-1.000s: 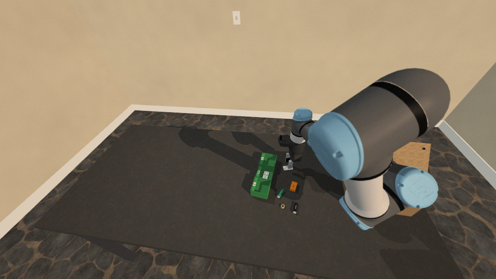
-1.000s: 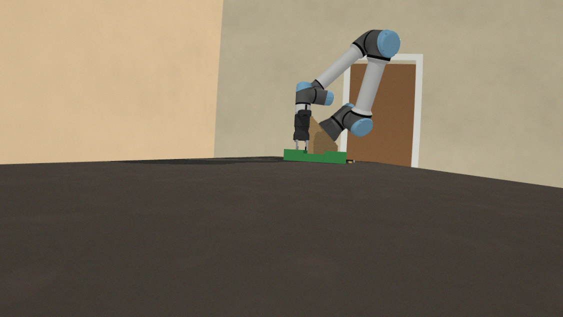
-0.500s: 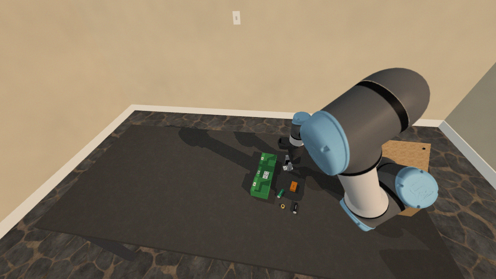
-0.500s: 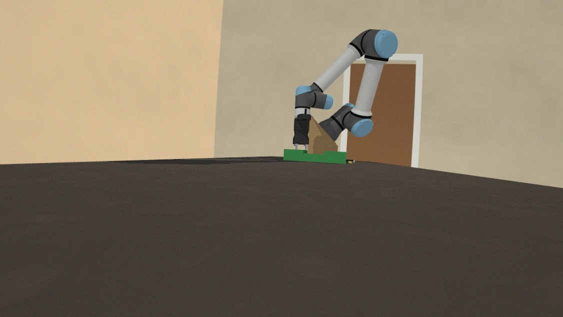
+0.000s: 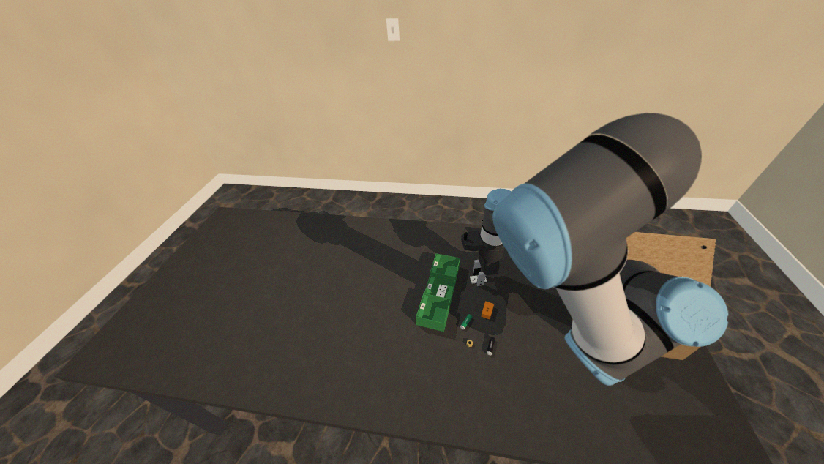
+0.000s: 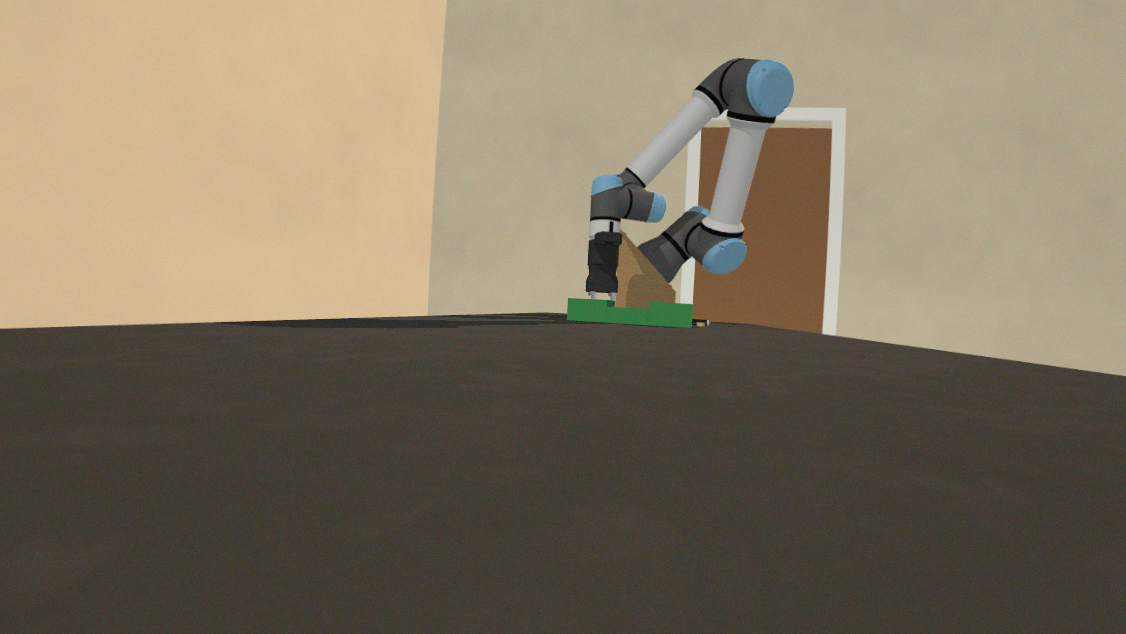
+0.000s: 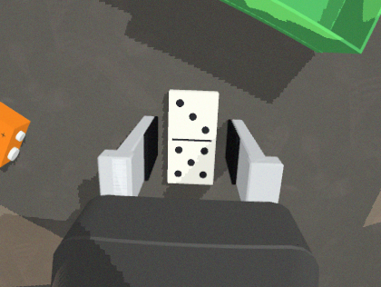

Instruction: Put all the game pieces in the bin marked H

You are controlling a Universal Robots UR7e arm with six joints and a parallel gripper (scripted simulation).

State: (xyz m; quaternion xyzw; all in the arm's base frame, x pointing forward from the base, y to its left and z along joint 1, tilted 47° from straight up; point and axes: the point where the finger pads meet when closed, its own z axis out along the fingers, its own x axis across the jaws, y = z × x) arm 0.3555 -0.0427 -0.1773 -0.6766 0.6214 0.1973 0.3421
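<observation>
Now: hand 130 mm short of the green bin marked K and 60 mm to the right of it. Round my hand: orange block (110 mm to the left, 20 mm behind, 10 mm below); green cylinder (160 mm to the left, 50 mm ahead, 10 mm below); white domino (10 mm below).
</observation>
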